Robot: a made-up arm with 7 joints. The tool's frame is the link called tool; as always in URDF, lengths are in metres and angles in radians. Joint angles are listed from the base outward. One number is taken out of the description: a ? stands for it. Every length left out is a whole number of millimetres.
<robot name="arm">
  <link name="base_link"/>
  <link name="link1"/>
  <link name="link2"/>
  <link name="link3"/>
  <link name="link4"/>
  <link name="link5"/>
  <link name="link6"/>
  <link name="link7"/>
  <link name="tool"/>
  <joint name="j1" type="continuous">
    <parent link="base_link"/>
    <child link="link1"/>
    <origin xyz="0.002 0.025 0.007" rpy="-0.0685 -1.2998 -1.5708"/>
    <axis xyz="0 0 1"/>
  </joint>
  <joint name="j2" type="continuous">
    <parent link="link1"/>
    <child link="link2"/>
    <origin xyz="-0.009 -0.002 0" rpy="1.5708 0 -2.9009"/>
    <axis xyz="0 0 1"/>
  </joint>
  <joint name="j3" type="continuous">
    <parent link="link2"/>
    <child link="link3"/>
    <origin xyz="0.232 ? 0" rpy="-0.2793 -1.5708 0"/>
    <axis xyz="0 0 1"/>
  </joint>
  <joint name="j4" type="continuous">
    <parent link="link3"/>
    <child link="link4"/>
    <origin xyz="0.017 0.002 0" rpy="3.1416 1.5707 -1.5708"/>
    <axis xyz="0 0 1"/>
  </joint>
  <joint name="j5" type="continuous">
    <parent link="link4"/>
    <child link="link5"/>
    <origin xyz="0.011 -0.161 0" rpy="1.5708 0 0"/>
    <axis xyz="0 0 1"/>
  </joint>
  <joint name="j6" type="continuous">
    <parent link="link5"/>
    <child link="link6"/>
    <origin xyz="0 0 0" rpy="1.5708 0 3.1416"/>
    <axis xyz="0 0 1"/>
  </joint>
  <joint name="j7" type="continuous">
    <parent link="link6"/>
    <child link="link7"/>
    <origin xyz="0 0.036 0" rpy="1.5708 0 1.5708"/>
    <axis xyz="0 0 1"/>
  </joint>
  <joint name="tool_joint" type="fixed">
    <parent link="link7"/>
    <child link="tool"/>
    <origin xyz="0 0 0" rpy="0 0 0"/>
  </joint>
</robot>
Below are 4 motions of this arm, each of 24 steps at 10 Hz.
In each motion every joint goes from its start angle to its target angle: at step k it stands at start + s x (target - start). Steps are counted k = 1, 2, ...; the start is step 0. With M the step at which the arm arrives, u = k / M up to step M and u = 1 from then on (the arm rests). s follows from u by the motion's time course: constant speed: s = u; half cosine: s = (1 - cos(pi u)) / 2; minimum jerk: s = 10 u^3 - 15 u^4 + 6 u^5.
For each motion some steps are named. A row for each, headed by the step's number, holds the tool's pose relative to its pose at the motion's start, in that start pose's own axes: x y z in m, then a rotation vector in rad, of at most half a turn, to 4 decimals.
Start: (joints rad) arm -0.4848 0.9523 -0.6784 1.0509 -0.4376 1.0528 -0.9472
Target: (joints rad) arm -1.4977 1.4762 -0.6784 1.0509 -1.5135 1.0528 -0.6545
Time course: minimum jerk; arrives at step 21
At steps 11, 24:
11: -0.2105 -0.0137 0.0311 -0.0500 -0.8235 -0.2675
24: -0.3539 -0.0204 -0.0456 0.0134 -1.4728 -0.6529

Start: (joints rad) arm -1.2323 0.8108 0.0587 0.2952 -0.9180 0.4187 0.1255
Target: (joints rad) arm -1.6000 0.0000 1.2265 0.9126 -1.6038 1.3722 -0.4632
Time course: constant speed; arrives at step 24
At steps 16, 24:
16: 0.0351 -0.0530 -0.0774 -1.4443 0.1778 -0.8313
24: 0.0324 -0.1373 -0.1262 -2.1550 -0.0407 -1.4278

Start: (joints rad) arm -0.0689 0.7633 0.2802 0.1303 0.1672 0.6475 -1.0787
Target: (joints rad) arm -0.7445 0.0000 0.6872 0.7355 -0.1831 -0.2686 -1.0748
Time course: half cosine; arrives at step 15
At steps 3, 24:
3: 0.0151 -0.0005 0.0070 -0.0139 -0.1447 -0.0337
24: 0.1549 -0.0987 0.1625 -0.2521 -1.4599 -0.2731

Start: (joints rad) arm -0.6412 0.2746 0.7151 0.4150 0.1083 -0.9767 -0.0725
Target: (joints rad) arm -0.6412 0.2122 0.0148 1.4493 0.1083 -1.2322 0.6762
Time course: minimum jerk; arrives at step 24
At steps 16, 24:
16: -0.1453 -0.0911 -0.0169 -0.1259 0.6064 -0.0012
24: -0.1849 -0.0898 -0.0051 -0.0515 0.7441 -0.0324

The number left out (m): -0.057
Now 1 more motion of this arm.
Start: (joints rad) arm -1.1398 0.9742 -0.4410 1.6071 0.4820 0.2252 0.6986
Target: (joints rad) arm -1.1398 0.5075 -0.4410 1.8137 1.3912 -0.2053 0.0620
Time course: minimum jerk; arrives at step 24
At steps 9, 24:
9: -0.0327 -0.0220 0.0373 0.1169 -0.3050 -0.2264
24: -0.1475 -0.0619 0.1175 0.6500 -1.0812 -0.8085

